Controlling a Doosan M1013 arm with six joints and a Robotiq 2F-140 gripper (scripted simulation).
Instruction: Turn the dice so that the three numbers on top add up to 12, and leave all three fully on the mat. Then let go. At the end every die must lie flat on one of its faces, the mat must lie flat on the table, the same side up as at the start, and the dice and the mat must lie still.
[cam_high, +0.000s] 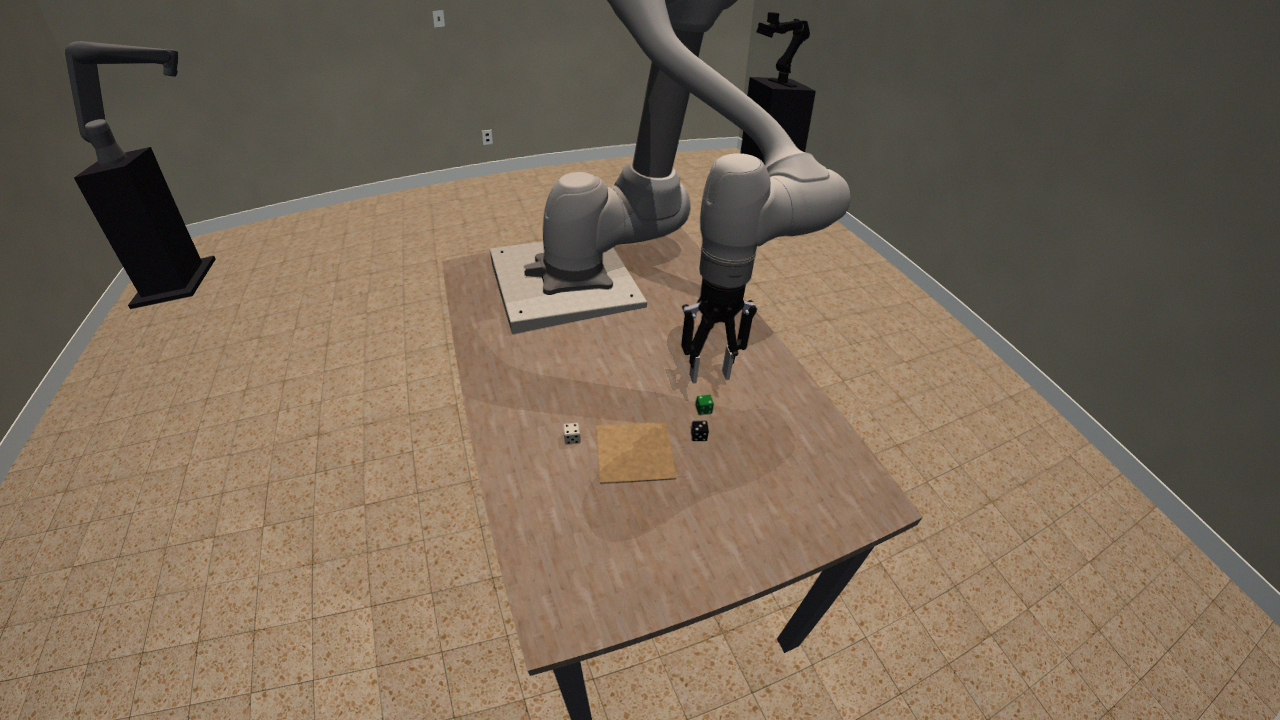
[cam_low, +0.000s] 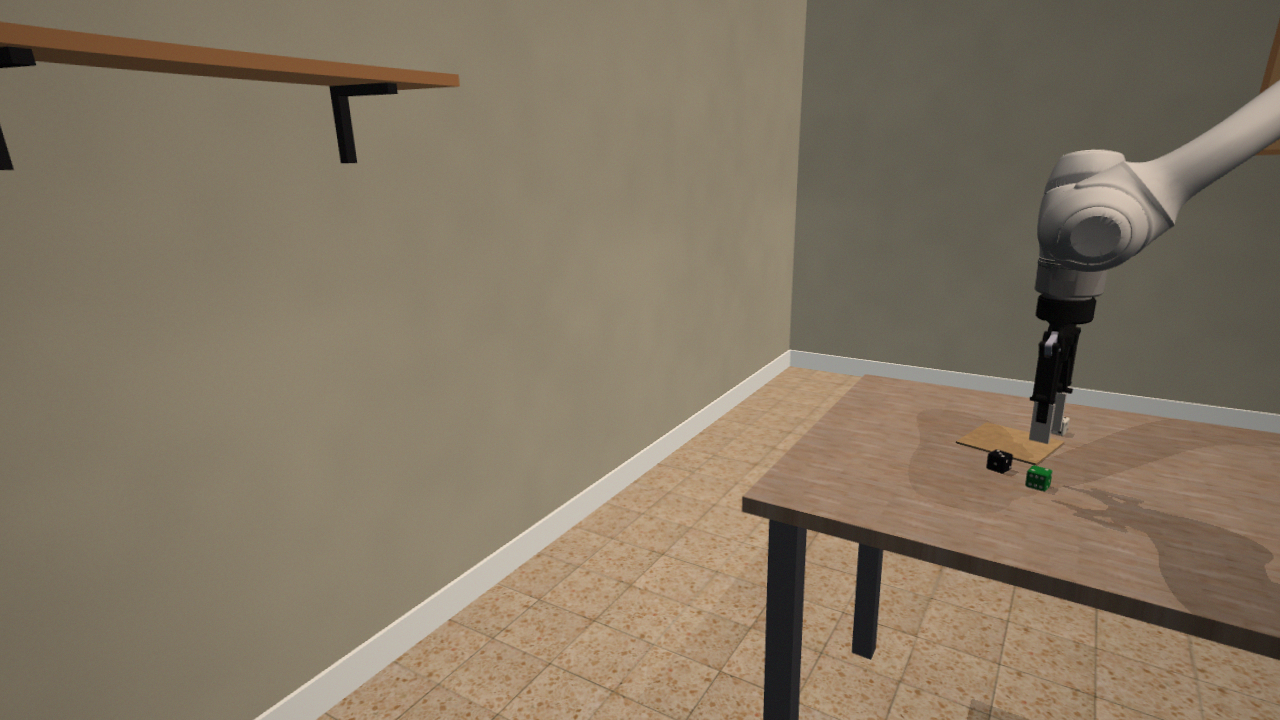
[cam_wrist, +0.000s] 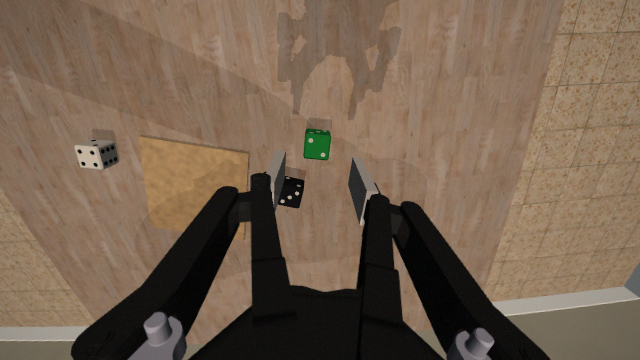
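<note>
Now: hand 110 mm above the green die. From my hand the other things lie so: white die: 10 mm ahead, 280 mm to the right, 110 mm below; black die: 60 mm ahead, 40 mm to the right, 110 mm below; tan mat: 70 mm ahead, 170 mm to the right, 120 mm below.
</note>
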